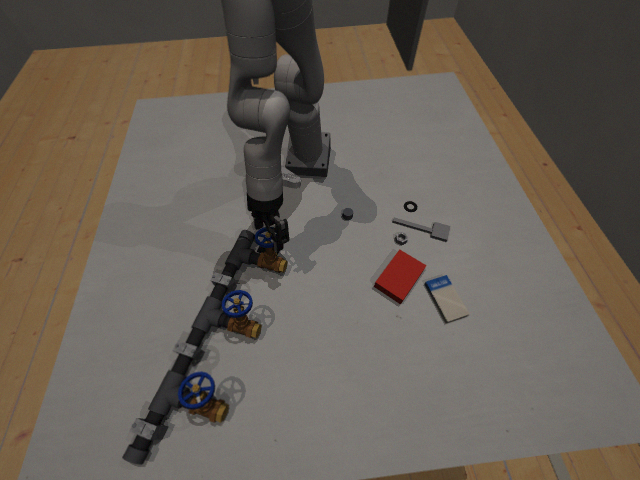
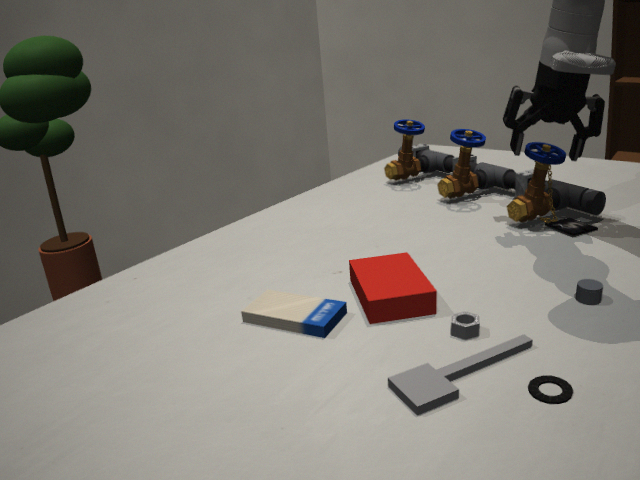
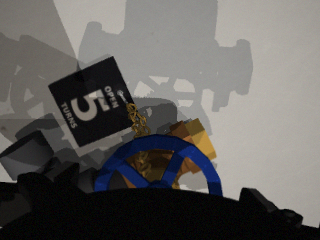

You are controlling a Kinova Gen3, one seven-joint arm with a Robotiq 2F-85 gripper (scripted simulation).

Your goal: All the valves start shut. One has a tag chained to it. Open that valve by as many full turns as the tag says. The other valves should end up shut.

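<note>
A red block, a grey paddle tool and a black tag can be seen in the scene. The gripper is there with them, and it is visible in image 1 and image 3 as well.
</note>
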